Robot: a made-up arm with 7 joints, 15 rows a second.
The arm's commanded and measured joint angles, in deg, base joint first. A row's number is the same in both.
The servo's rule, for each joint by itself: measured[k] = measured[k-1] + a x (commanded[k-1-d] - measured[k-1]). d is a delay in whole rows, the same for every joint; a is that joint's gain. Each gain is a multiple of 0.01, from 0.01 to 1. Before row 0 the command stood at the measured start. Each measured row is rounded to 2 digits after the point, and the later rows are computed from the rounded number. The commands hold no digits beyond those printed.
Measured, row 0:
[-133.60, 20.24, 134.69, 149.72, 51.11, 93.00, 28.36]
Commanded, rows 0 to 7:
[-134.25, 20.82, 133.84, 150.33, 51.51, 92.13, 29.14]
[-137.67, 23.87, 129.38, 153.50, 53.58, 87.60, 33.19]
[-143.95, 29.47, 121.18, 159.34, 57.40, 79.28, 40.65]
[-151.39, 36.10, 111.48, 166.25, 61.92, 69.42, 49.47]
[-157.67, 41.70, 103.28, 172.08, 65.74, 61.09, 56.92]
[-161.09, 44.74, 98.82, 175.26, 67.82, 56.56, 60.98]
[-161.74, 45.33, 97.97, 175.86, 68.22, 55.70, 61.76]
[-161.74, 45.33, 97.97, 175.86, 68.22, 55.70, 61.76]
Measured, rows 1 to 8:
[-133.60, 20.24, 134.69, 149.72, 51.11, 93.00, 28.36]
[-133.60, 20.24, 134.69, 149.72, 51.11, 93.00, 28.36]
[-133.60, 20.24, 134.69, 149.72, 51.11, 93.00, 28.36]
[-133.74, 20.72, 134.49, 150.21, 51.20, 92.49, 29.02]
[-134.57, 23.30, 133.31, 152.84, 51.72, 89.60, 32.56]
[-136.54, 28.36, 130.52, 158.04, 52.97, 83.51, 39.44]
[-139.66, 34.71, 126.14, 164.61, 54.94, 75.20, 47.97]
[-143.44, 40.44, 120.88, 170.59, 57.32, 66.88, 55.58]
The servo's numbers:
d 3
a 0.21 0.82 0.23 0.80 0.22 0.59 0.85

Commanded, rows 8 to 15:
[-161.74, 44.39, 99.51, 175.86, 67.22, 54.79, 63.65]
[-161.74, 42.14, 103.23, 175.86, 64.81, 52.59, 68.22]
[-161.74, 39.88, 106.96, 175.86, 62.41, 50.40, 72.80]
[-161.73, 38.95, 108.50, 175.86, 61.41, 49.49, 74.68]
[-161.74, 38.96, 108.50, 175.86, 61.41, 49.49, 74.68]
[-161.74, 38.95, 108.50, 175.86, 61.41, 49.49, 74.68]
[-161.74, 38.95, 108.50, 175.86, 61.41, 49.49, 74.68]
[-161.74, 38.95, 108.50, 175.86, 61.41, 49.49, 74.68]
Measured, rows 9 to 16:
[-147.15, 43.97, 115.81, 174.33, 59.63, 60.79, 60.17]
[-150.21, 45.09, 111.71, 175.55, 61.52, 57.79, 61.52]
[-152.63, 45.29, 108.55, 175.80, 62.99, 56.56, 61.72]
[-154.54, 44.55, 106.47, 175.85, 63.92, 55.52, 63.36]
[-156.05, 42.57, 105.72, 175.86, 64.12, 53.79, 67.49]
[-157.24, 40.36, 106.01, 175.86, 63.74, 51.79, 72.00]
[-158.18, 39.20, 106.58, 175.86, 63.23, 50.43, 74.28]
[-158.93, 39.00, 107.02, 175.86, 62.83, 49.88, 74.62]

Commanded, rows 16 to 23:
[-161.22, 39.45, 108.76, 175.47, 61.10, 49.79, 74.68]
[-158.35, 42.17, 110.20, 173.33, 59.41, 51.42, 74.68]
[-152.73, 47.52, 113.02, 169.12, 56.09, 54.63, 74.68]
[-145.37, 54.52, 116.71, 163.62, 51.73, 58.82, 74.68]
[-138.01, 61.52, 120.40, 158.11, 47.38, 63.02, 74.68]
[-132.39, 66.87, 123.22, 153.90, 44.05, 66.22, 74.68]
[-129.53, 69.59, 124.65, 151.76, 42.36, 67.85, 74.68]
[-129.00, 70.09, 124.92, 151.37, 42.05, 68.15, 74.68]
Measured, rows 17 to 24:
[-159.52, 38.96, 107.36, 175.86, 62.52, 49.65, 74.67]
[-159.99, 38.95, 107.62, 175.86, 62.28, 49.56, 74.68]
[-160.36, 38.95, 107.82, 175.86, 62.09, 49.52, 74.68]
[-160.54, 39.36, 108.04, 175.55, 61.87, 49.68, 74.68]
[-160.08, 41.66, 108.54, 173.77, 61.33, 50.71, 74.68]
[-158.54, 46.47, 109.57, 170.05, 60.18, 53.02, 74.68]
[-155.77, 53.07, 111.21, 164.91, 58.32, 56.44, 74.68]
[-152.04, 60.00, 113.32, 159.47, 55.91, 60.32, 74.68]

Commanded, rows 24 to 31:
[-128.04, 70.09, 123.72, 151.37, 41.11, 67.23, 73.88]
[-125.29, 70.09, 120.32, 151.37, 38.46, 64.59, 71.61]
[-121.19, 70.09, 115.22, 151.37, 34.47, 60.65, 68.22]
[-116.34, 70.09, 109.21, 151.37, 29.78, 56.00, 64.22]
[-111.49, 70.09, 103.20, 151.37, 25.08, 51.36, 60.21]
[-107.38, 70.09, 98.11, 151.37, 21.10, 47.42, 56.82]
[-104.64, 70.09, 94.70, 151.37, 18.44, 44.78, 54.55]
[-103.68, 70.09, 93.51, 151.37, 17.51, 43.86, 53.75]
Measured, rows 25 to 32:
[-147.91, 65.63, 115.60, 155.01, 53.30, 63.80, 74.68]
[-144.05, 68.88, 117.68, 152.41, 50.89, 66.19, 74.68]
[-140.89, 69.87, 119.35, 151.58, 48.95, 67.35, 74.68]
[-138.19, 70.05, 120.36, 151.41, 47.23, 67.28, 74.00]
[-135.48, 70.08, 120.35, 151.38, 45.30, 65.69, 71.97]
[-132.48, 70.09, 119.17, 151.37, 42.92, 62.72, 68.78]
[-129.09, 70.09, 116.88, 151.37, 40.03, 58.76, 64.90]
[-125.39, 70.09, 113.73, 151.37, 36.74, 54.39, 60.91]

